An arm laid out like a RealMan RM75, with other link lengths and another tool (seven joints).
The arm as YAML. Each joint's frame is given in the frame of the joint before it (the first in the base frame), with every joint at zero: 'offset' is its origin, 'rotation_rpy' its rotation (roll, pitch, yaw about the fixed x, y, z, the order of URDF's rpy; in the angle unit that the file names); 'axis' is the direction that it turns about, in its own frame. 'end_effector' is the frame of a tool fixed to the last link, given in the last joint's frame.
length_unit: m
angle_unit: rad
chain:
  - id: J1
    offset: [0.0, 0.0, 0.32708]
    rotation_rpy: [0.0, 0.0, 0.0]
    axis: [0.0, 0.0, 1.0]
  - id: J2
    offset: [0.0, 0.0, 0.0]
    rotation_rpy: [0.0, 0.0, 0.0]
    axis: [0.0, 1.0, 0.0]
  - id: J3
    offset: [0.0, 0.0, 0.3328]
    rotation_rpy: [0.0, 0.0, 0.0]
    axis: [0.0, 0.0, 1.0]
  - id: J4
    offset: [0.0, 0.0, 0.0]
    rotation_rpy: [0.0, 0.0, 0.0]
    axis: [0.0, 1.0, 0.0]
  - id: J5
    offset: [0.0, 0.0, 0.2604]
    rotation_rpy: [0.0, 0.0, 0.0]
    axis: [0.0, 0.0, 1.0]
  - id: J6
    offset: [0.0, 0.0, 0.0]
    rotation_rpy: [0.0, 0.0, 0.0]
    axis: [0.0, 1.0, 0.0]
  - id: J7
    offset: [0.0, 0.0, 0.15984]
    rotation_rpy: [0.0, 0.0, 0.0]
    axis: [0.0, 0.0, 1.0]
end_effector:
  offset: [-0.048, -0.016, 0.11]
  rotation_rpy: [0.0, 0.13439, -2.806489]
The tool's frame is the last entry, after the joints.
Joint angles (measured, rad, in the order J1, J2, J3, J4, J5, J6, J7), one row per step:
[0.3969, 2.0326, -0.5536, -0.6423, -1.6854, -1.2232, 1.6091]
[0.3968, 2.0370, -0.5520, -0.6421, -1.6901, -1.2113, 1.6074]
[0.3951, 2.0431, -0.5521, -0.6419, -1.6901, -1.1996, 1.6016]
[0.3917, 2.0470, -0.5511, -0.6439, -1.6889, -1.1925, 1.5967]
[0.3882, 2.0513, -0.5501, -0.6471, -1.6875, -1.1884, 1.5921]
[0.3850, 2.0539, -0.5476, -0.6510, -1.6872, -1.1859, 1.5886]
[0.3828, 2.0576, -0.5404, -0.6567, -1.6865, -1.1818, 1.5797]
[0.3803, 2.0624, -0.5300, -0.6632, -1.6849, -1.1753, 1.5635]
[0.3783, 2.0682, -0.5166, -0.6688, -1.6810, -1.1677, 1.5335]
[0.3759, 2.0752, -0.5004, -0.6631, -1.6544, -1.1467, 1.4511]
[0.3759, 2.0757, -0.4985, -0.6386, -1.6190, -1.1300, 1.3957]
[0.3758, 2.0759, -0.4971, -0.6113, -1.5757, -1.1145, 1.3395]
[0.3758, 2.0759, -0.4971, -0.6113, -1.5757, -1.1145, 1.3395]
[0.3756, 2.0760, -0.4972, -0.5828, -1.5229, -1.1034, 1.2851]
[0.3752, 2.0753, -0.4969, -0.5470, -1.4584, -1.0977, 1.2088]
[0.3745, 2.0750, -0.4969, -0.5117, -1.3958, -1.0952, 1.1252]
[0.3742, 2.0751, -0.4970, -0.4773, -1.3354, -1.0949, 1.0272]
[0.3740, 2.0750, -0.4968, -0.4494, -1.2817, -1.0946, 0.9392]
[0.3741, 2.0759, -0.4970, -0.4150, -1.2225, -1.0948, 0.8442]
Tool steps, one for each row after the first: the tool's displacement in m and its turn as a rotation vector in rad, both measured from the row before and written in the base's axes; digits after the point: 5 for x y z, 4 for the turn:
[0.00265, 0.00032, -0.00219, 0.0015, -0.0043, -0.0102]
[0.00224, -0.00028, -0.00265, 0.0037, -0.0036, -0.0084]
[0.00228, -0.00092, -0.00044, 0.0053, -0.0035, -0.0062]
[0.00135, -0.00112, -0.00049, 0.0046, -0.0025, -0.0035]
[0.00144, -0.00100, 0.00080, 0.0051, -0.0032, -0.0029]
[0.00135, -0.00049, 0.00239, 0.0114, -0.0069, -0.0020]
[0.00194, -0.00059, 0.00338, 0.0169, -0.0121, -0.0021]
[0.00165, -0.00067, 0.00397, 0.0228, -0.0208, 0.0018]
[0.00312, -0.00071, 0.00636, 0.0487, -0.0480, 0.0075]
[0.00325, -0.00019, 0.00116, 0.0295, -0.0148, -0.0008]
[0.00343, -0.00043, 0.00184, 0.0330, -0.0094, -0.0026]
[0.00000, 0.00000, 0.00000, 0.0000, 0.0000, 0.0000]
[0.00264, -0.00068, 0.00294, 0.0367, -0.0012, -0.0019]
[0.00219, -0.00188, 0.00338, 0.0443, -0.0097, 0.0026]
[0.00202, -0.00268, 0.00262, 0.0432, -0.0187, 0.0025]
[0.00124, -0.00311, 0.00190, 0.0433, -0.0353, 0.0037]
[0.00147, -0.00281, 0.00271, 0.0401, -0.0356, -0.0002]
[0.00252, -0.00363, 0.00087, 0.0408, -0.0352, -0.0062]

